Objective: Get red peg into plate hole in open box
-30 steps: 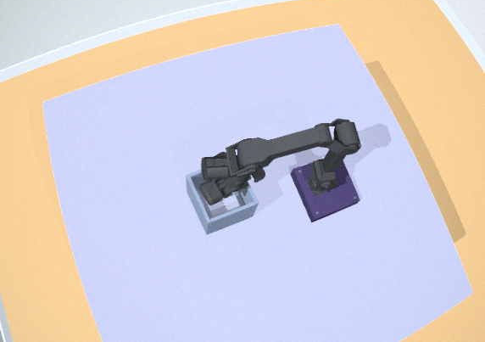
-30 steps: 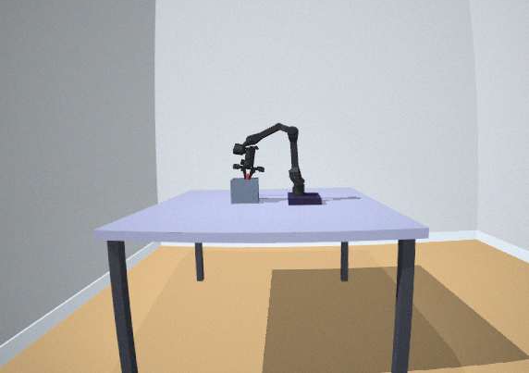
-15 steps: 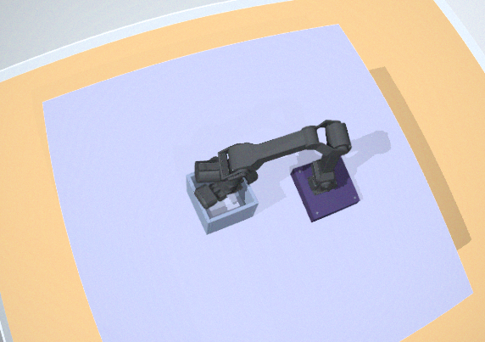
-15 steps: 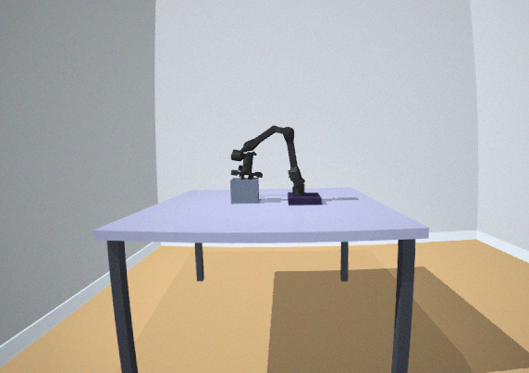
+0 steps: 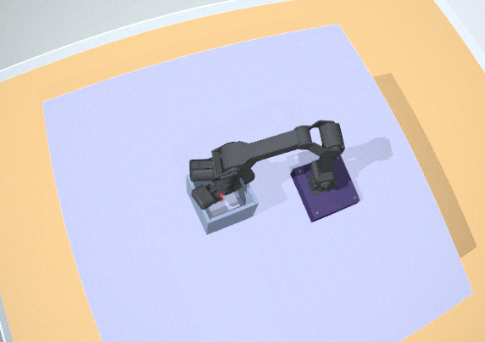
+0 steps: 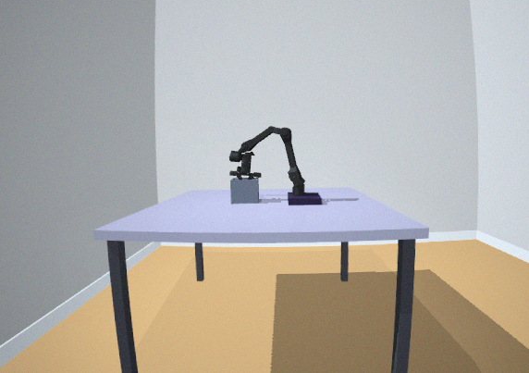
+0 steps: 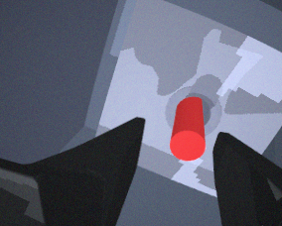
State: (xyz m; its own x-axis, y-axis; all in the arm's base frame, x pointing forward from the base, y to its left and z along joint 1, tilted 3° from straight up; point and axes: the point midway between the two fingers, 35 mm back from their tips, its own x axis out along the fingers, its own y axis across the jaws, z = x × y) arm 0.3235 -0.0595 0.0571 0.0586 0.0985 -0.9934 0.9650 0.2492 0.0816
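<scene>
Right now the red peg is 3 cm below my gripper tip. Round my gripper tip: plate (3 cm below).
</scene>
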